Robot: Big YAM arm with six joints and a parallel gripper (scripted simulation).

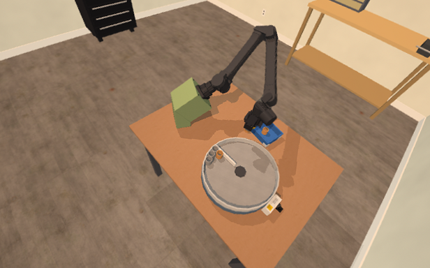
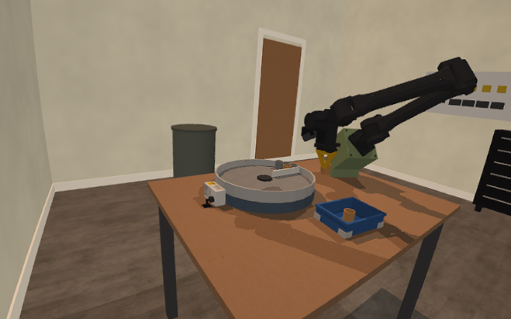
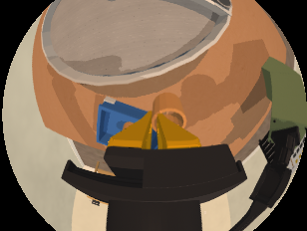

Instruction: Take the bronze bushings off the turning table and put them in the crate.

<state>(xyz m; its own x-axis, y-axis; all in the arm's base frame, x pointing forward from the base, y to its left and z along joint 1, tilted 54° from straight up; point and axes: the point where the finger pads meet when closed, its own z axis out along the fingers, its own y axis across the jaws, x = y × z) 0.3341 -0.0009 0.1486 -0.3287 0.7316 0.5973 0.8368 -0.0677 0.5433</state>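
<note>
Right now my hand is 10 mm short of the blue crate, 160 mm to the right of it and 130 mm above it. The rest, counted from my hand: grey turning table 150 mm ahead, 190 mm to the right, 100 mm below.
</note>
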